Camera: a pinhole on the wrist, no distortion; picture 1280 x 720 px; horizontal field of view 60.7 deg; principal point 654.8 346.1 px. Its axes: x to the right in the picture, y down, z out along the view. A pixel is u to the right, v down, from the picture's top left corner.
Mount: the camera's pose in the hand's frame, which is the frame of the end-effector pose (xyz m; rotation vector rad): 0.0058 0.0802 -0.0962 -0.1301 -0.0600 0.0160
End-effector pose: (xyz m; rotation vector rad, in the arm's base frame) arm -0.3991 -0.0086 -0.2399 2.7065 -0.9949 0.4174
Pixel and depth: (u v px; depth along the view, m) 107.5 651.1 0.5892
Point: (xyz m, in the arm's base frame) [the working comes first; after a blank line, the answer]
In the camera's frame: -0.2950 0.1644 0.5892

-0.7605 -0.1853 -0.7338
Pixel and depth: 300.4 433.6 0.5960
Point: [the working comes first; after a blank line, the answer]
In the camera's frame: -0.1932 0.0477 0.5960

-0.6062 -0.1709 -0.7378
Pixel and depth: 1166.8 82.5 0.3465
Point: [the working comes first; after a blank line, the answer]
In the camera's frame: 0.1623 -0.0836 0.3465

-0.2717 -0.2119 -0.4340
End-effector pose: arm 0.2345 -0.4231 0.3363 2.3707 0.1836 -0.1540
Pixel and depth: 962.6 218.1 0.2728
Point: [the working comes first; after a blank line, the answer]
In the camera's frame: 0.0768 -0.0319 0.2728

0.3041 -0.6048 0.2520
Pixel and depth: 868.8 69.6 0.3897
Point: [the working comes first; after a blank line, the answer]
In the camera's frame: 0.0763 -0.0986 0.3897

0.2812 -0.6551 0.1293
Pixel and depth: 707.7 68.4 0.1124
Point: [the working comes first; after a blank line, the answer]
In the camera's frame: 0.0054 -0.0286 0.1124

0.2498 -0.4835 0.3668
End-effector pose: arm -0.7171 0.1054 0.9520 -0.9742 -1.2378 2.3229
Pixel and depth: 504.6 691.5 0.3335
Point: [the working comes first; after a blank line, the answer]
In the camera's frame: -0.0458 0.1054 0.3335

-0.8206 -0.1876 0.8748
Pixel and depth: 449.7 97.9 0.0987
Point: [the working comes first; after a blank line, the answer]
In the camera's frame: -0.0185 -0.0224 0.0987

-0.7046 0.0531 0.9029
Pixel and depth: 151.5 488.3 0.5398
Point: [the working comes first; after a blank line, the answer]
In the camera's frame: -0.2486 0.0702 0.5398

-0.8072 -0.4201 1.0499
